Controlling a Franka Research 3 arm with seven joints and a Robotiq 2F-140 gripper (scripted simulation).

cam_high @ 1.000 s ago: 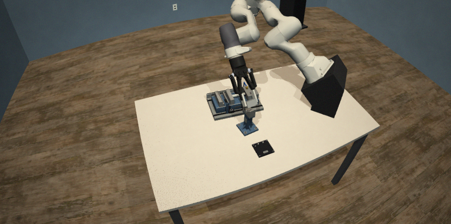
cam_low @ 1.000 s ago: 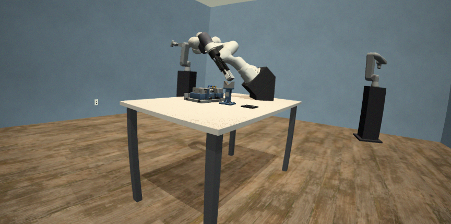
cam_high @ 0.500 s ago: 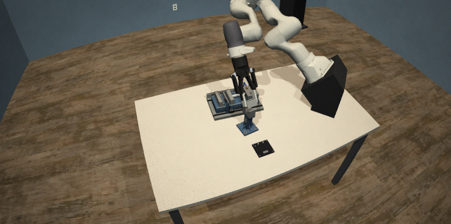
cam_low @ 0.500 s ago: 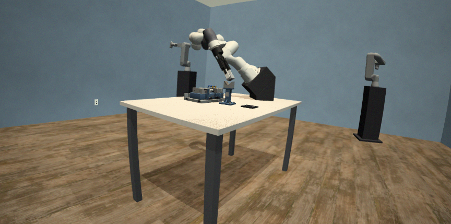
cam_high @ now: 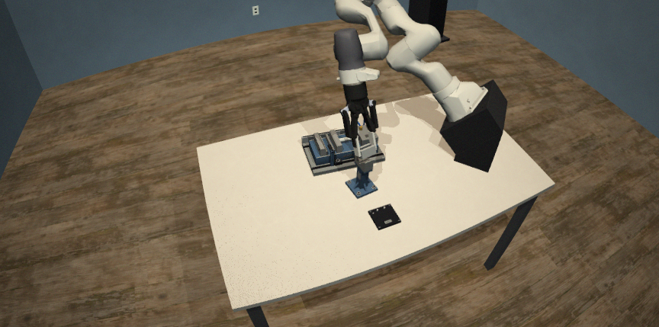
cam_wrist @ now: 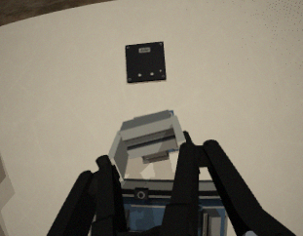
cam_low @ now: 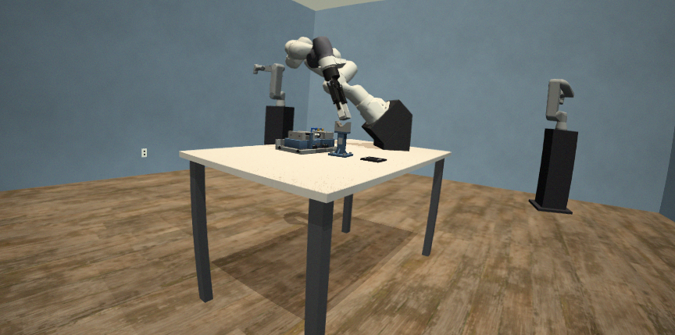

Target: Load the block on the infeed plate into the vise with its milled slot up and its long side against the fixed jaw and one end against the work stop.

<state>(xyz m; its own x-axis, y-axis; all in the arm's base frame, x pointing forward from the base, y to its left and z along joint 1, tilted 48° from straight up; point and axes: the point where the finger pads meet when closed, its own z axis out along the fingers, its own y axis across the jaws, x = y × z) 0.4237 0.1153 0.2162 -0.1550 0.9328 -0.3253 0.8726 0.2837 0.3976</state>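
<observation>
My gripper is now 2 cm above the part and 1 cm to the right of it. Round my hand: black infeed plate: 21 cm below, 17 cm to the left, 2 cm ahead; vise: 18 cm to the right, 17 cm below, 5 cm behind; air cylinder: 15 cm to the right, 14 cm behind, 13 cm below.
</observation>
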